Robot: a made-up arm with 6 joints.
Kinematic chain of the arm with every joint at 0, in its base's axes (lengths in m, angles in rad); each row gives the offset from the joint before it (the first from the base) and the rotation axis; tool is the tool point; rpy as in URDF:
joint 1: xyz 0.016 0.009 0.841 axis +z
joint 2: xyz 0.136 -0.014 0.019 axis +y
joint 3: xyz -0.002 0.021 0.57 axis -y
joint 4: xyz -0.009 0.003 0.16 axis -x
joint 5: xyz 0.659 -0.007 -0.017 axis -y
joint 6: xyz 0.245 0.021 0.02 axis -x
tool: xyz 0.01 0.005 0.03 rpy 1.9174 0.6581 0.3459
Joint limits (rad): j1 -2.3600..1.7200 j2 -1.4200..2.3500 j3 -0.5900..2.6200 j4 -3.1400..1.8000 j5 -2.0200..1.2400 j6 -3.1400..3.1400
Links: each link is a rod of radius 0.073 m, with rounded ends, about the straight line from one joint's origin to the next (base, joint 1, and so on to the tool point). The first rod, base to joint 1, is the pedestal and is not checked.
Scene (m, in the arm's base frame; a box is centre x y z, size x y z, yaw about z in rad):
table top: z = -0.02
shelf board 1: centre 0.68 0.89 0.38 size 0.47 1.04 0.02 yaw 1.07
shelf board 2: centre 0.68 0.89 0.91 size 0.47 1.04 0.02 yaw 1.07
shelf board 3: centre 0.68 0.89 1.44 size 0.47 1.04 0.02 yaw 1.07
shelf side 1: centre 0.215 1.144 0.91 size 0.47 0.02 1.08 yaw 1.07
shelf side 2: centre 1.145 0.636 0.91 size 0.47 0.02 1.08 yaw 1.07
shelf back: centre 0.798 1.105 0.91 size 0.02 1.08 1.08 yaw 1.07
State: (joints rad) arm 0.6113 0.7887 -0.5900 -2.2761 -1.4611 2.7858
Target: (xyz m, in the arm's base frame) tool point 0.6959 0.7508 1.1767
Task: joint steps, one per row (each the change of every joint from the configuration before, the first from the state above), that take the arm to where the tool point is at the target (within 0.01 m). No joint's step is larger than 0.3 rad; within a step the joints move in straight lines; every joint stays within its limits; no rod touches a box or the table.
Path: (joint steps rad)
1: -0.0541 0.0155 0.0000 0.2909 -0.0862 0.0343
2: -0.0541 0.0156 0.0000 0.2909 -0.0861 0.0342
3: -0.0540 0.0155 0.0000 0.2909 -0.0862 0.0343
4: -0.0541 0.0155 0.0000 0.2909 -0.0861 0.0343
5: -0.0541 0.0155 0.0000 0.2909 -0.0862 0.0343
6: 0.0040 -0.2687 0.0000 -0.1252 -0.0427 -0.0096
7: 0.0040 -0.2687 0.0000 -0.1251 -0.0427 -0.0096
8: 0.0040 -0.2687 0.0000 -0.1251 -0.0427 -0.0095
9: 0.0668 0.0630 0.0182 -0.2630 0.0954 -0.0338
10: 0.0668 0.0630 0.0182 -0.2630 0.0955 -0.0339
11: 0.0668 0.0630 0.0182 -0.2630 0.0954 -0.0338
12: 0.0668 0.0630 0.0183 -0.2630 0.0955 -0.0338

